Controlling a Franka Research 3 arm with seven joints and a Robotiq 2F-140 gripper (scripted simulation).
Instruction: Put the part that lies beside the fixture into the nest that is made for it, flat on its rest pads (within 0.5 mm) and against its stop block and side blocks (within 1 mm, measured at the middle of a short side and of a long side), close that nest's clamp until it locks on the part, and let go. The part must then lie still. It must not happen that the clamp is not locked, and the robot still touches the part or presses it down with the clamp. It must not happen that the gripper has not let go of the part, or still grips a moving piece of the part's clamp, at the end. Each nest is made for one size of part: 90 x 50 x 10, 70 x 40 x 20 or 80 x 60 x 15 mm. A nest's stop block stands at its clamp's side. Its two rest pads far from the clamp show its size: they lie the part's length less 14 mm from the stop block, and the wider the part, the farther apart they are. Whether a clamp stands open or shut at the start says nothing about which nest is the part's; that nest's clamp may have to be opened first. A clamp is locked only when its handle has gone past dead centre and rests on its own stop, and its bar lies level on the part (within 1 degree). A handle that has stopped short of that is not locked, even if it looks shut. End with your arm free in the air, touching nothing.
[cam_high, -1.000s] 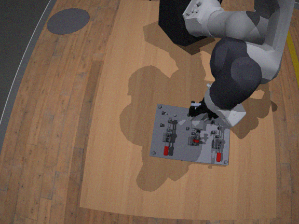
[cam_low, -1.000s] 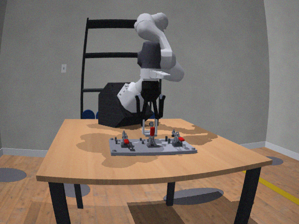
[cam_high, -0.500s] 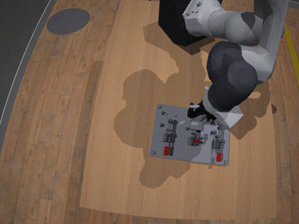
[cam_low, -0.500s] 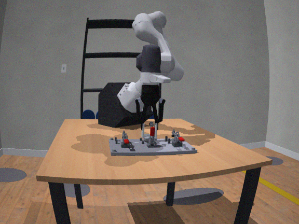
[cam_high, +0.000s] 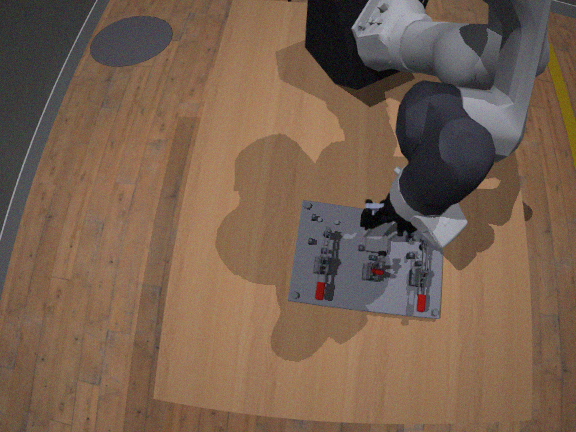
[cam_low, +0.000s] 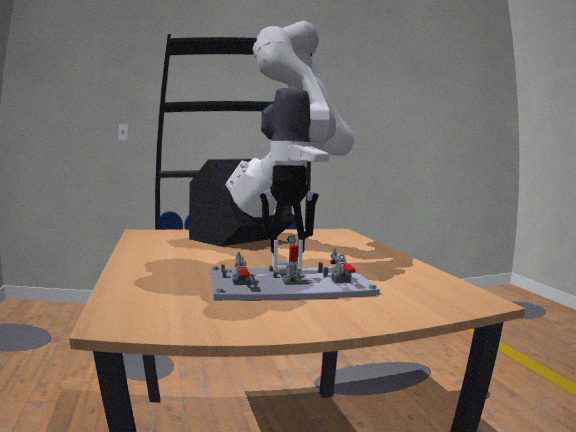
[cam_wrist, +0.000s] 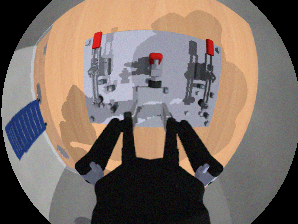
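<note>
The grey part lies 30 mm below my hand. The rest, counted from my hand: grey fixture plate: 60 mm ahead, 50 mm below, 10 mm to the left.
</note>
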